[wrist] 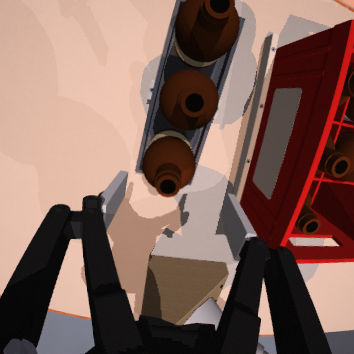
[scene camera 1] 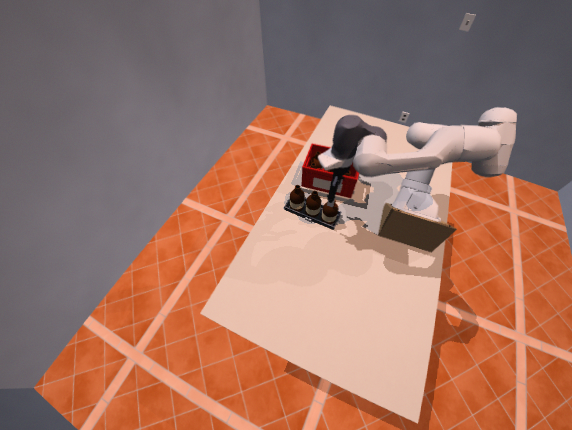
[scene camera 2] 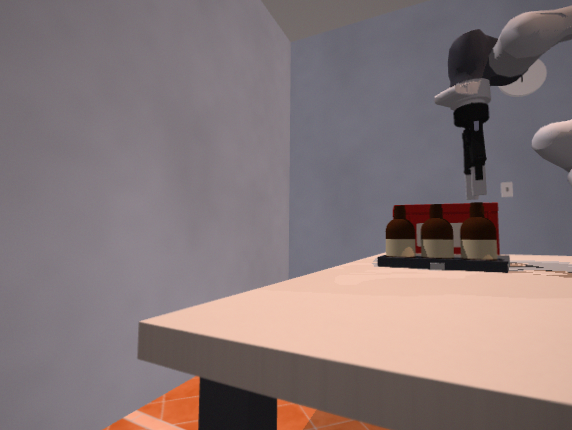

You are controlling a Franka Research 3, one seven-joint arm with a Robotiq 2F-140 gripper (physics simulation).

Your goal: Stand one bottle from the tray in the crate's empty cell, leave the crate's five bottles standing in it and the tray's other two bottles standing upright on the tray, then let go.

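Three brown bottles with cream labels stand upright in a row on the black tray (scene camera 1: 320, 221) (scene camera 2: 407, 262) (wrist: 162, 119): the left one (scene camera 1: 296, 199) (scene camera 2: 400, 232) (wrist: 207, 30), the middle one (scene camera 1: 313, 204) (scene camera 2: 437, 235) (wrist: 185, 97) and the right one (scene camera 1: 330, 212) (scene camera 2: 478, 232) (wrist: 167, 160). My gripper (scene camera 1: 331, 201) (scene camera 2: 475, 194) (wrist: 175, 194) is open and empty, pointing down, its tips slightly above the right bottle's neck in scene camera 2. The red crate (scene camera 1: 310, 175) (scene camera 2: 457, 206) (wrist: 307, 65) stands behind the tray. Some of its bottles (wrist: 340, 160) show; its empty cell is not clearly visible.
A tilted brown board (scene camera 1: 415, 230) (wrist: 185, 280) stands by the arm's base, to the right of the tray in scene camera 1. A thin pale strip (wrist: 256, 120) lies between tray and crate. The arm reaches over the crate in scene camera 1.
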